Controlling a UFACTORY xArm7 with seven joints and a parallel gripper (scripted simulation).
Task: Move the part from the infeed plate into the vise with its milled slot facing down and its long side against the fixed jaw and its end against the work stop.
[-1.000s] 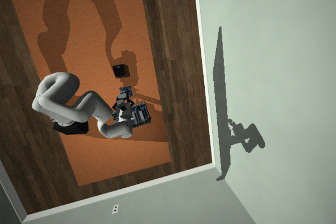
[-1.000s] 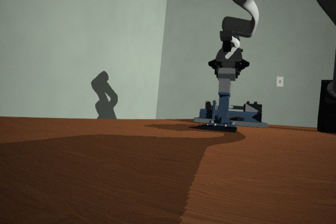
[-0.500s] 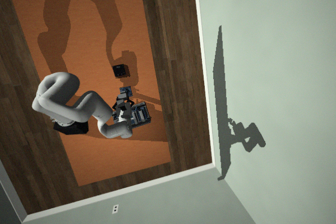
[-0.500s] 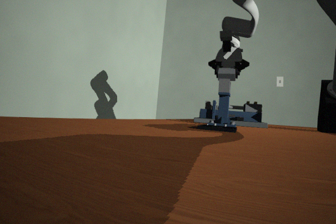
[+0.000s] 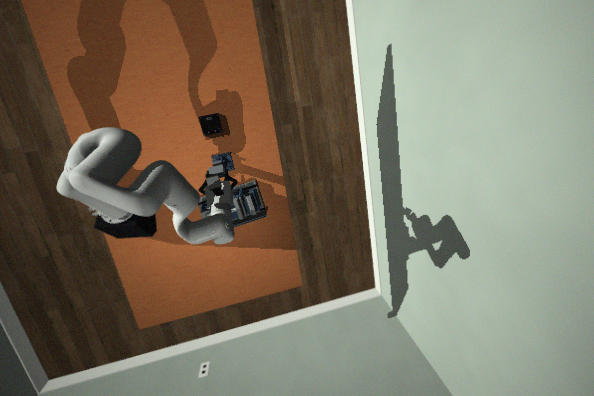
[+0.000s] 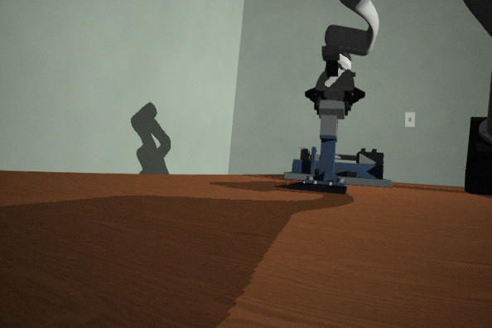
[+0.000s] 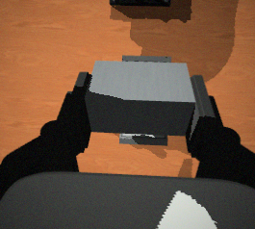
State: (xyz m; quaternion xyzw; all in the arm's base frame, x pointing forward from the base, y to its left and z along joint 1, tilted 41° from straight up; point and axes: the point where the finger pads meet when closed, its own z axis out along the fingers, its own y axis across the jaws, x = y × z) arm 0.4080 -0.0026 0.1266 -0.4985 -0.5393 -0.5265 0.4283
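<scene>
The blue upright lies 1 cm to the left of my hand and 13 cm below it. Also, from my hand: grey jaw (4 cm ahead, 21 cm to the right, 11 cm below); then grey part (1 cm below); then work stop (7 cm ahead, 16 cm to the right, 10 cm below).
</scene>
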